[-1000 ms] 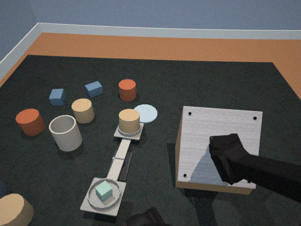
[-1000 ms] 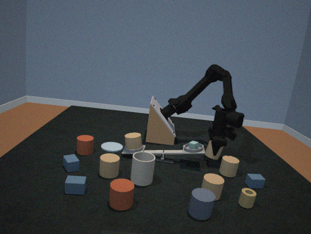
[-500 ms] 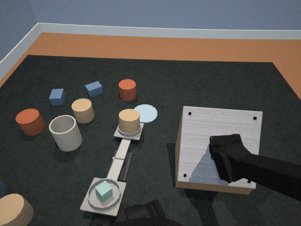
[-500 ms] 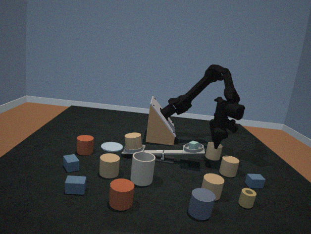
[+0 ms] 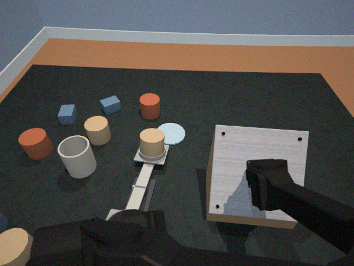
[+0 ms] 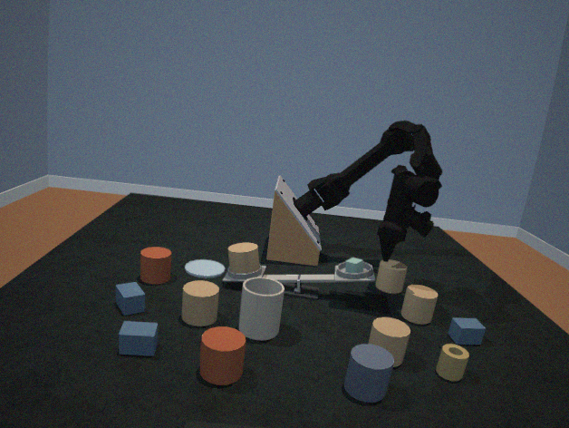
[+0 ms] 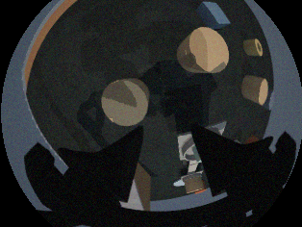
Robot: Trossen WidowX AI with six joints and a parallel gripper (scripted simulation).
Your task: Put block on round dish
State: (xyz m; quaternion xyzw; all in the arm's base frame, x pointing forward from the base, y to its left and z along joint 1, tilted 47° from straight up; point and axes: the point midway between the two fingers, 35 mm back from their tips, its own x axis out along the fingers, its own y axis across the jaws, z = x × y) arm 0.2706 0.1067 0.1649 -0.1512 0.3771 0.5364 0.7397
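My gripper tip is 9 cm to the left of the mint block, 4 cm short of it and 1 cm above it. Round my gripper tip: blue-grey cylinder: 36 cm ahead, 11 cm to the right, 6 cm below; small yellow ring: 32 cm ahead, 7 cm below, 5 cm to the left; white hollow cylinder: 30 cm to the right, 20 cm ahead, 6 cm below.
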